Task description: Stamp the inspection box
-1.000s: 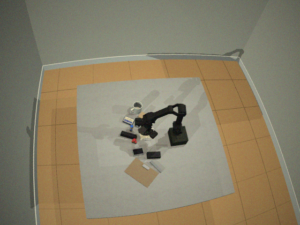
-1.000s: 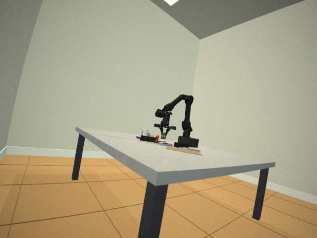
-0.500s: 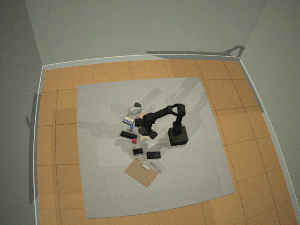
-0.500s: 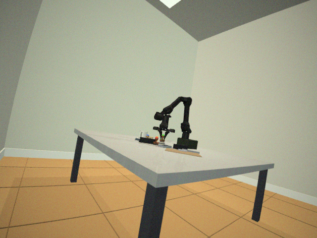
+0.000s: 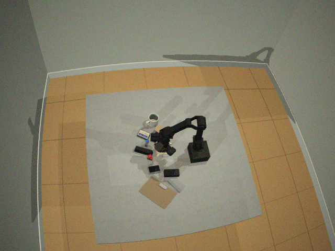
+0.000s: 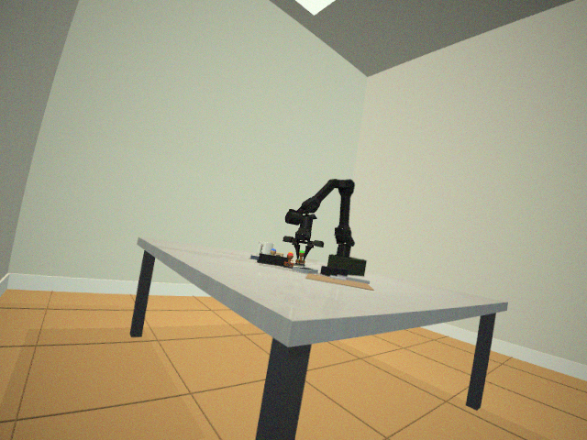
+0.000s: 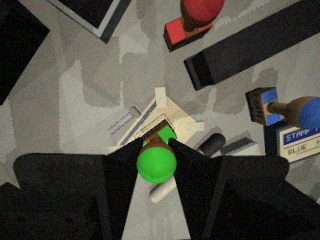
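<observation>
Now: the cream card 1 cm behind my gripper tip, 1 cm to the right of it and 4 cm below it. From my gripper tip the other things lie so: marker: 1 cm ahead, 7 cm to the right, 3 cm below; then green-knobbed stamp: right at my gripper tip; then yellow-knobbed stamp: 1 cm behind, 11 cm to the right, 2 cm below.
</observation>
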